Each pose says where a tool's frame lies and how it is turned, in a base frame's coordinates. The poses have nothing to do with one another.
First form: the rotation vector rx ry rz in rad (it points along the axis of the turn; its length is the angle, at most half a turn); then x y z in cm.
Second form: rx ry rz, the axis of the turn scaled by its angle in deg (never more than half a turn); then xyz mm. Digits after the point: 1 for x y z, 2 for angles.
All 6 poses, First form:
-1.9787, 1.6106, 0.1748, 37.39, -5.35, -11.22
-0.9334, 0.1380, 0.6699, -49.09, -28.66, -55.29
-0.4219, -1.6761, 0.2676, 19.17, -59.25, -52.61
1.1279, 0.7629, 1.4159, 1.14, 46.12, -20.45
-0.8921, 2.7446, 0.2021, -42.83, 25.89, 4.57
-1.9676, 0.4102, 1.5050, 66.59, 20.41, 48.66
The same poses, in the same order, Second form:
-113.37, 92.28, 10.02, 373.9, -53.5, -112.2
-53.48, 7.91, 38.38, -490.9, -286.6, -552.9
-24.17, -96.03, 15.33, 191.7, -592.5, -526.1
64.62, 43.71, 81.13, 11.4, 461.2, -204.5
-51.11, 157.25, 11.58, -428.3, 258.9, 45.7
-112.74, 23.50, 86.23, 665.9, 204.1, 486.6

